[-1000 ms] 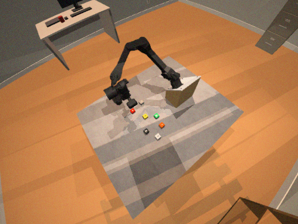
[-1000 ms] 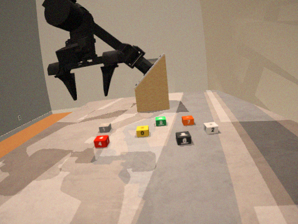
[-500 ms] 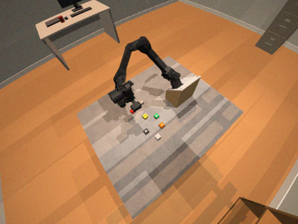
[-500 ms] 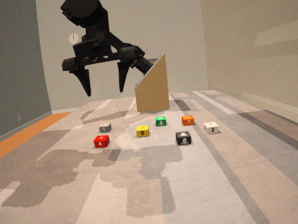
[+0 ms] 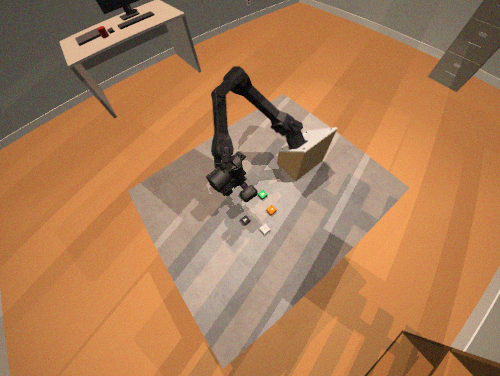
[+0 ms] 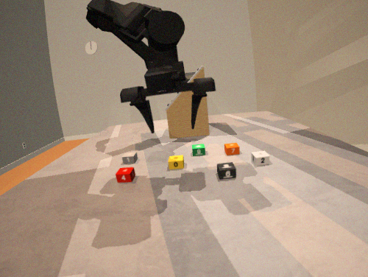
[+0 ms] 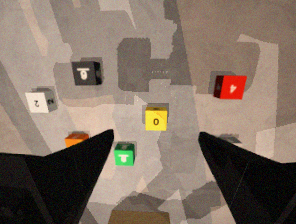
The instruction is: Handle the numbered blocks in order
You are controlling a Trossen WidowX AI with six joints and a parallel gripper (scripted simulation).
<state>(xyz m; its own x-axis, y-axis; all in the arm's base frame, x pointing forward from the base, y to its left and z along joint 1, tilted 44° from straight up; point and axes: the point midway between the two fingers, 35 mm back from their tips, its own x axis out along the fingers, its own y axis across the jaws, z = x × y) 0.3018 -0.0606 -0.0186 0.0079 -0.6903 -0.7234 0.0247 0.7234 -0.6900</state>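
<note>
The yellow block is 10 mm behind my gripper tip and 70 mm below it. The rest, counted from my gripper tip: black block 60 mm ahead, 100 mm to the left, 70 mm below; then green block 80 mm behind, 50 mm to the left, 70 mm below; then red block 40 mm ahead, 110 mm to the right, 70 mm below.
</note>
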